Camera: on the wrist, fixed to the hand. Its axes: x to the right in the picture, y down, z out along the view.
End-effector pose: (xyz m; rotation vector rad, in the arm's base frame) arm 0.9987 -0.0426 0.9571 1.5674 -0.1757 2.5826
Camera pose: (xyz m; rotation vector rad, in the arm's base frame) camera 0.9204 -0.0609 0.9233 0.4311 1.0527 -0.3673
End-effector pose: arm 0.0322 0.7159 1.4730 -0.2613 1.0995 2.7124
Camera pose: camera 0.0262 0.6373 1.4356 -0.3907 -0.2380 -0.2089
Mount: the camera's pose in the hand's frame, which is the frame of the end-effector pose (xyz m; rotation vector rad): 0.0052 0.0318 -0.0811 0.0110 0.5752 3.0408
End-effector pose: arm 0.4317 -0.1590 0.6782 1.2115 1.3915 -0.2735
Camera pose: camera 0.4094 -0.0810 0.7104 1.9426 -1.2068 2.1057
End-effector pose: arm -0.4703 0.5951 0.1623 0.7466 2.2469 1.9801
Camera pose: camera -0.4932 0.5244 0.2081 -1.3067 0.4630 -0.1834
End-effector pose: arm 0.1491 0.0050 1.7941 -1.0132 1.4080 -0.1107
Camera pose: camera 0.0665 -0.0209 1.7831 -1.8529 -1.7401 -1.6685
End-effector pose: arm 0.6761 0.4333 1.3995 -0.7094 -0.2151 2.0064
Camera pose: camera 0.6964 0.4102 1.3178 0.5286 -0.8124 -0.9459
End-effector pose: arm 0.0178 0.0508 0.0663 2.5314 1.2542 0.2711
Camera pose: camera 0.0203 0.0517 0.1535 -1.2272 2.3464 -0.8876
